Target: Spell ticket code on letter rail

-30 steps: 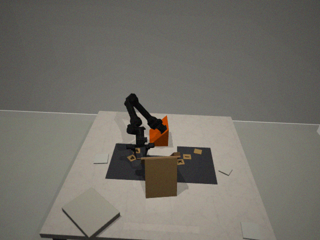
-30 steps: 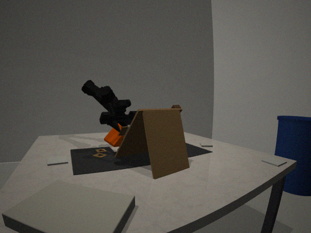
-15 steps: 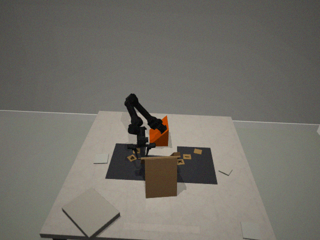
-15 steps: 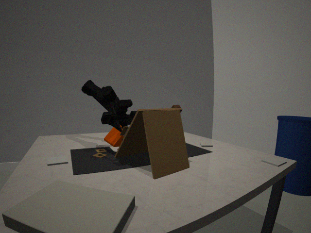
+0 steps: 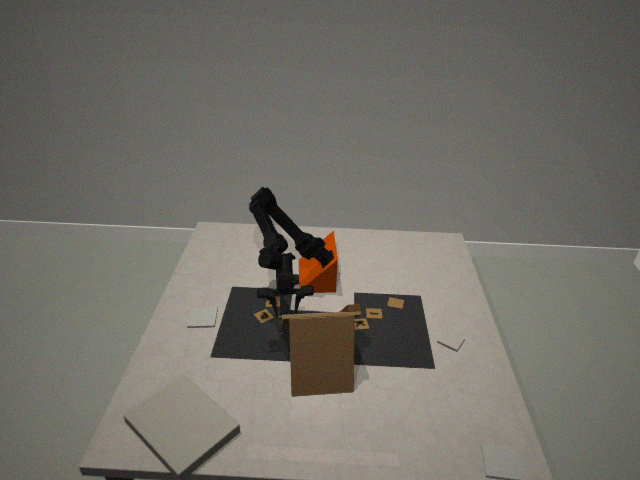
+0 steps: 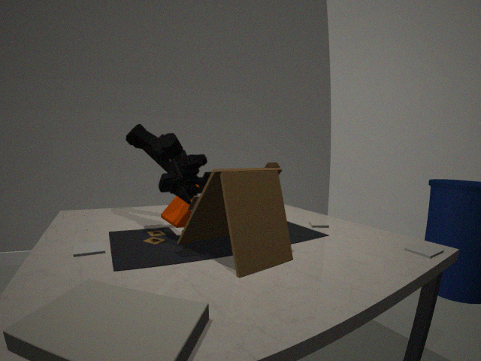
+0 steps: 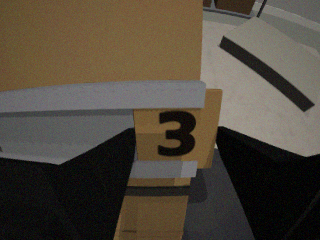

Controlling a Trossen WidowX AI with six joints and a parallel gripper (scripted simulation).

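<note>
Right now the white ticket is 11 cm to the left of my gripper tip, 8 cm below it and 6 cm behind it. Also, from my gripper tip: tile marked p: 19 cm behind, 16 cm below, 8 cm to the right; dark mat: 16 cm below, 16 cm behind, 15 cm to the left; tan tile marked 3: right at my gripper tip.
</note>
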